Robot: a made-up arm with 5 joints.
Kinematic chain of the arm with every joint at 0, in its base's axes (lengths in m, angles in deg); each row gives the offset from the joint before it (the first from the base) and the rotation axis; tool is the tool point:
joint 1: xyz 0 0 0.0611 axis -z
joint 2: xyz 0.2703 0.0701 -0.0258 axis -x
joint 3: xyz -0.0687 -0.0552 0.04 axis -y
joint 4: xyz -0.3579 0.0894 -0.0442 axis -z
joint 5: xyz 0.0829 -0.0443 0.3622 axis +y
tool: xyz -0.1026 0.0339 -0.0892
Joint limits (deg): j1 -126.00..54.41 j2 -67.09..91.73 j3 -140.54..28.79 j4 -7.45..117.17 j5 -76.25..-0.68
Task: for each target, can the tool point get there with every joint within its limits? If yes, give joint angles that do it. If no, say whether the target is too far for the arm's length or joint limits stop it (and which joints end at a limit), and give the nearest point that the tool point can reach.
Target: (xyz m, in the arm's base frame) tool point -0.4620 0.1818 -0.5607
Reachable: no: joint limits stop it (at a limit: joint 2, joint 4, joint 5) | nearest point -0.4736 0.1864 -0.0334 | short by 0.527 m
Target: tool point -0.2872 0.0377 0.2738
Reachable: yes | joints -86.63 40.55 -24.67 9.39 -46.93
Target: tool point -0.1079 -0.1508 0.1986
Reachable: yes | joints -97.46 39.49 11.03 56.38 -59.01
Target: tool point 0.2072 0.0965 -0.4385
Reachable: no: joint limits stop it (at a limit: joint 1, joint 2, joint 4, joint 5) | nearest point 0.2226 0.1888 -0.0141 | short by 0.435 m
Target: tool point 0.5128 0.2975 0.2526
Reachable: yes | joints -3.80 38.06 -113.73 64.19 -18.15
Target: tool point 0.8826 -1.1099 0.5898
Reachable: no: too far | nearest point 0.4333 -0.4838 0.2656 | short by 0.836 m
